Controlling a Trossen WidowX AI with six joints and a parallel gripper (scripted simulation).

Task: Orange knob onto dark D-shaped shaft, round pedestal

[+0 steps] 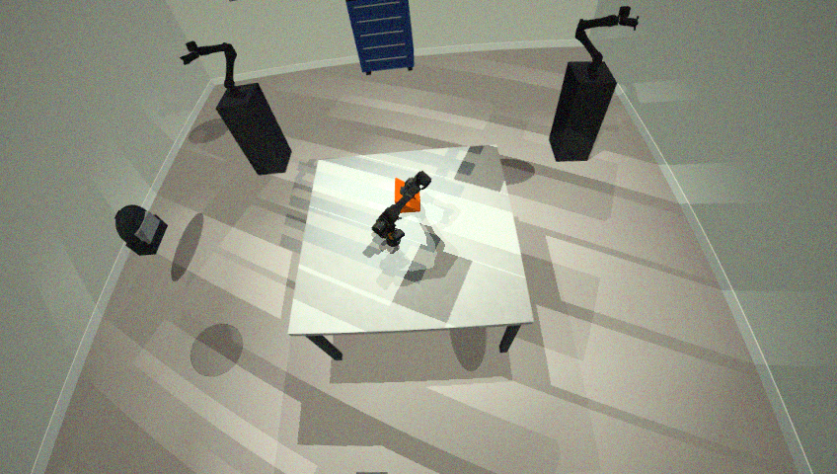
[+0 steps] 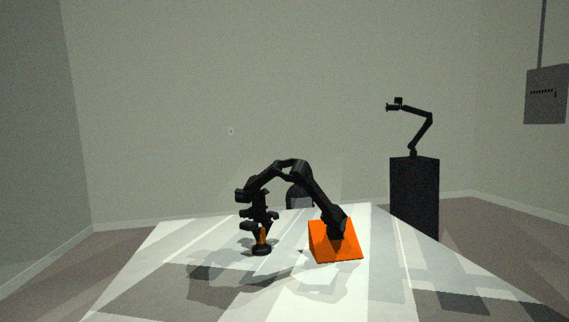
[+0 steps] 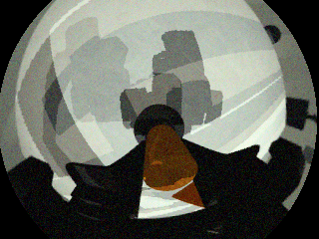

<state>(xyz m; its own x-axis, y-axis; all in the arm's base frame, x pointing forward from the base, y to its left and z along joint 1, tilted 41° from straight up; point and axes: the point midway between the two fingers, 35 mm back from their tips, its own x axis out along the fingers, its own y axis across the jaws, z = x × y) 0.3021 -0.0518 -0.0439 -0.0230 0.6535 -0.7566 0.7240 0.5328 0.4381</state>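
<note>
My gripper tip is now 2 cm below the orange knob. Also, from my gripper tip: round dark pedestal 2 cm below.
</note>
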